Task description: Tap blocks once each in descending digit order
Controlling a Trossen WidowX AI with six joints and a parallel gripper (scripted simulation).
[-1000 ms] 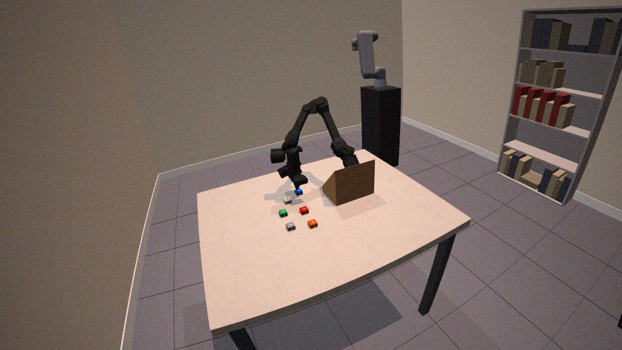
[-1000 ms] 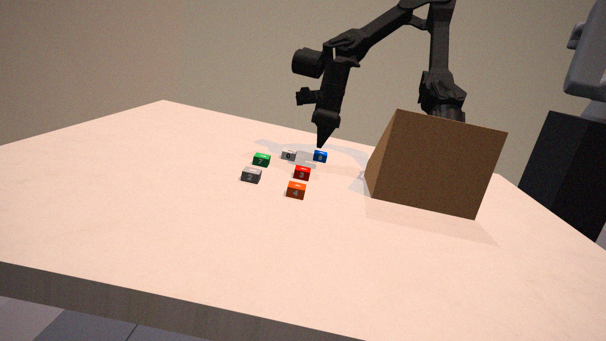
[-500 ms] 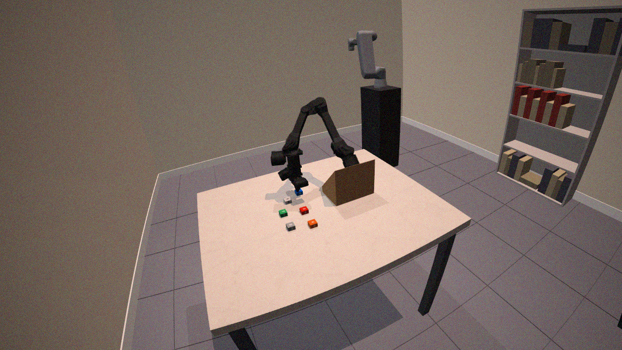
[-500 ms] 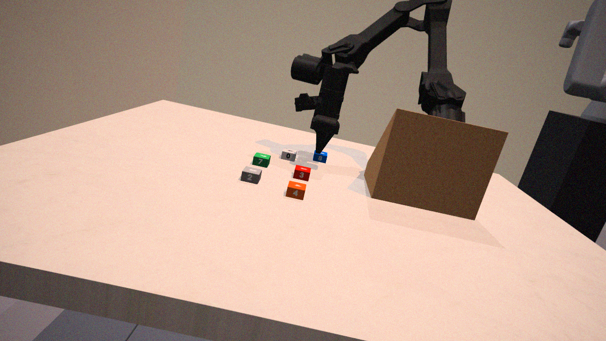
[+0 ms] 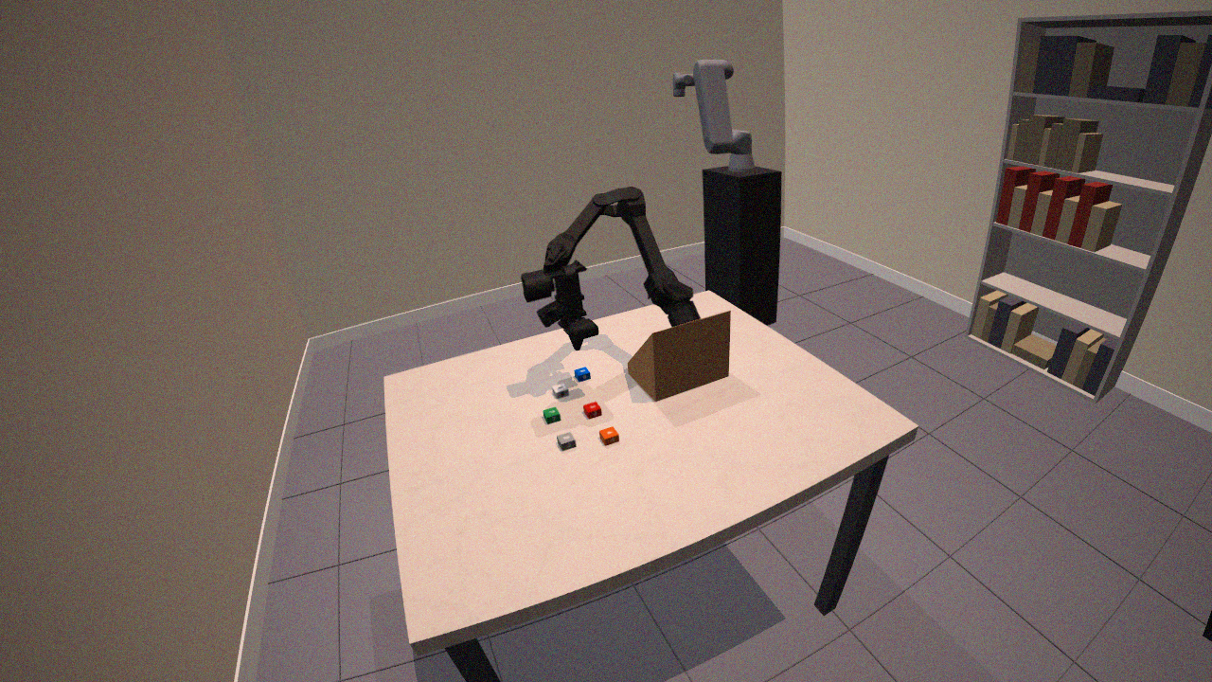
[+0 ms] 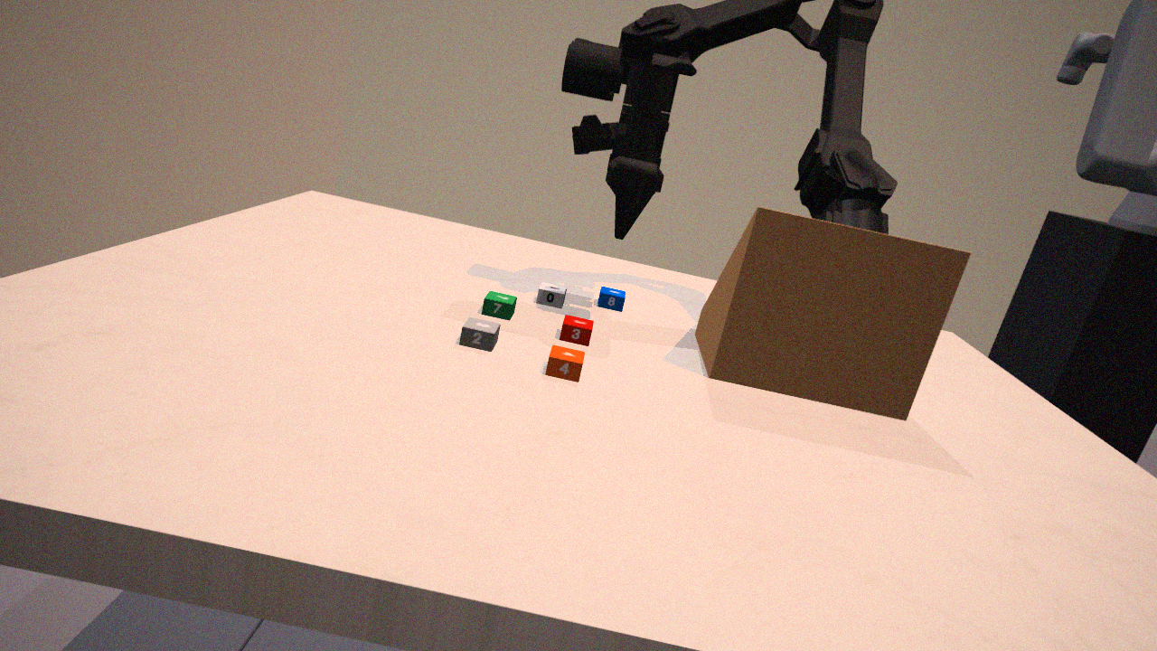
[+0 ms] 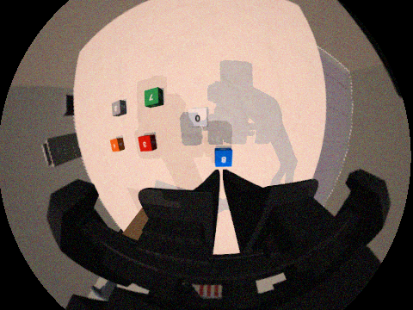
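The green block lies 13 cm ahead of my gripper tip, 11 cm to the left of it and 8 cm below it. From my gripper tip the other things lie so: red block: 14 cm to the left, 8 cm below, 4 cm ahead; then white block: 8 cm below, 7 cm ahead, 3 cm to the left; then blue 8 block: 8 cm below, 1 cm to the right, 1 cm behind.
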